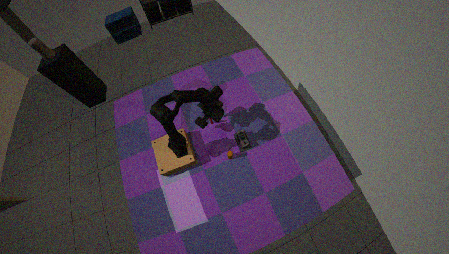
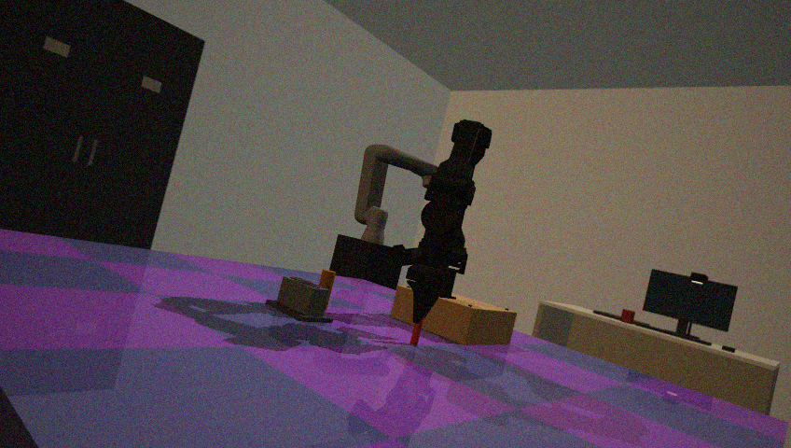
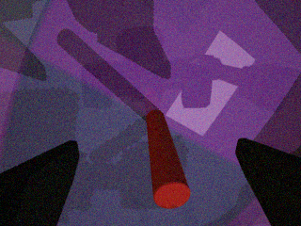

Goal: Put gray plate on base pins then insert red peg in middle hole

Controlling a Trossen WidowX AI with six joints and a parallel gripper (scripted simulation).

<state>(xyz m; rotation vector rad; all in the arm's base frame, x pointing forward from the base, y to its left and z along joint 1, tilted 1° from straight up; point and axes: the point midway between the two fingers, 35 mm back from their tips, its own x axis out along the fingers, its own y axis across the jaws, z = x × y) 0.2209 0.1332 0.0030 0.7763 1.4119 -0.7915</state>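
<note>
Now: gripper tip 10 mm above the red peg. The rest, counted from my gripper tip: base (180 mm to the right, 130 mm ahead, 40 mm below); then gray plate (180 mm to the right, 130 mm ahead); then orange peg (240 mm to the right, 20 mm ahead, 10 mm below).
</note>
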